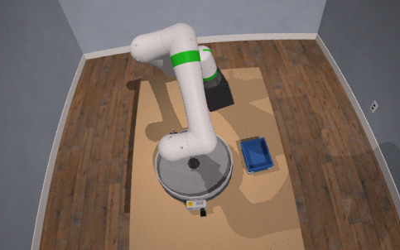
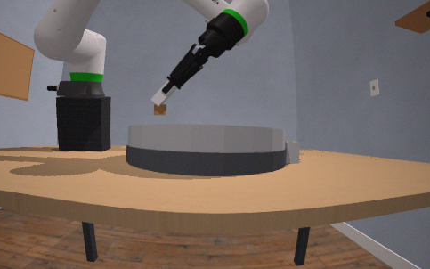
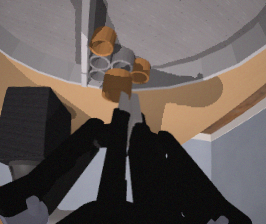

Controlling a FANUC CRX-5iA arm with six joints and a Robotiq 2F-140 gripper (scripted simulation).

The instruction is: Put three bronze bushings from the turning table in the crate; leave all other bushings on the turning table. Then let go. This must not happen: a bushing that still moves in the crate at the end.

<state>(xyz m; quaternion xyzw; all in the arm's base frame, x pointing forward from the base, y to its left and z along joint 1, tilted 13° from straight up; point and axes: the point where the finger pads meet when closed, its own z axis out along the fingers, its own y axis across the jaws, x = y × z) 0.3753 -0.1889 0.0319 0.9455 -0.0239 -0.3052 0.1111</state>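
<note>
My gripper is now 70 mm short of the blue crate, 420 mm to the right of it and 150 mm above it. Also, from my hand: grey turning table 110 mm ahead, 70 mm to the left, 120 mm below.
</note>
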